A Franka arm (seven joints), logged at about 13 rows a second.
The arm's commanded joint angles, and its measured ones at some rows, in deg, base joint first. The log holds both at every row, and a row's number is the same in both.
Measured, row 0:
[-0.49, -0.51, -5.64, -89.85, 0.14, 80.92, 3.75]
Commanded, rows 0 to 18:
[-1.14, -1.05, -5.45, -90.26, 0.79, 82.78, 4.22]
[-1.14, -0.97, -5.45, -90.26, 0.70, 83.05, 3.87]
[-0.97, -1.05, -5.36, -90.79, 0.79, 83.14, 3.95]
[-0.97, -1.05, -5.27, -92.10, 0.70, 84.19, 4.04]
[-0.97, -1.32, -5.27, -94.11, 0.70, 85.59, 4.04]
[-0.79, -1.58, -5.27, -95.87, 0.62, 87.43, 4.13]
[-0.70, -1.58, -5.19, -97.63, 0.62, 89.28, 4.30]
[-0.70, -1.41, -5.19, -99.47, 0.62, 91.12, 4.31]
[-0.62, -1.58, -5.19, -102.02, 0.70, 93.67, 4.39]
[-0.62, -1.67, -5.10, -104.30, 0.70, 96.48, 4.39]
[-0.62, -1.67, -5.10, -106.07, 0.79, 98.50, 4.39]
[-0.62, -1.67, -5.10, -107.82, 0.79, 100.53, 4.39]
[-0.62, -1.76, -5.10, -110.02, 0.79, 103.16, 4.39]
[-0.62, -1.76, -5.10, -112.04, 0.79, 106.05, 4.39]
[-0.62, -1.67, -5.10, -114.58, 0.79, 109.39, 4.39]
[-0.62, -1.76, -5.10, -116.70, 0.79, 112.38, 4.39]
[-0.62, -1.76, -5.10, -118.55, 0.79, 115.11, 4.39]
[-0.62, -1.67, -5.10, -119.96, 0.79, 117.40, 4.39]
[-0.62, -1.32, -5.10, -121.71, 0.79, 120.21, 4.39]
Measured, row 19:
[-0.51, -0.22, -5.32, -118.09, 0.24, 115.94, 3.76]
